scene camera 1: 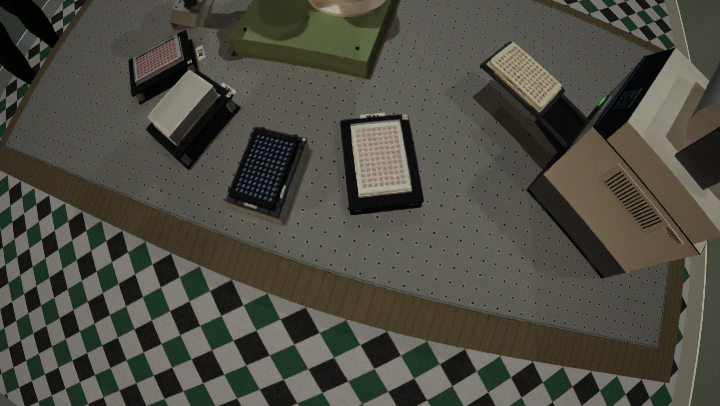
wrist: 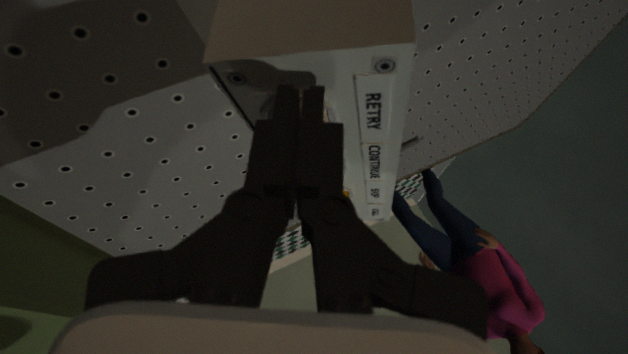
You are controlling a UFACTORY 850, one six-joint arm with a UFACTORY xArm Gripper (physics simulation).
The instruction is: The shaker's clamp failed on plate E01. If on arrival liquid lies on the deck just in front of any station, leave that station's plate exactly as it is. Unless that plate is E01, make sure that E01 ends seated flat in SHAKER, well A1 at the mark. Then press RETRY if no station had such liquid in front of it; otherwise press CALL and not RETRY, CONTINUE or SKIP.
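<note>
My gripper (wrist: 302, 112) is shut and empty, its fingertips over the pale button panel (wrist: 337, 62), beside the RETRY label (wrist: 373, 111). The fingers hide most of the button there; contact cannot be told. Below are the CONTINUE label (wrist: 374, 161), SKIP label (wrist: 375, 192) and CALL label (wrist: 375, 212). In the scene view, a pink-welled plate (scene camera 1: 381, 158) lies in a black station (scene camera 1: 414, 194); another pink-welled plate (scene camera 1: 157, 59) is at the far left, and a cream plate (scene camera 1: 525, 75) is on the instrument's tray. Plate codes and the SHAKER name are not legible. I make out no liquid on the deck.
A white block-like item (scene camera 1: 181, 103) sits on a black station at left. A black rack with blue wells (scene camera 1: 265, 168) stands near the front. The large beige instrument (scene camera 1: 605, 201) is at right, the green robot base (scene camera 1: 312, 45) at the back. A person (wrist: 500, 285) stands beyond the panel.
</note>
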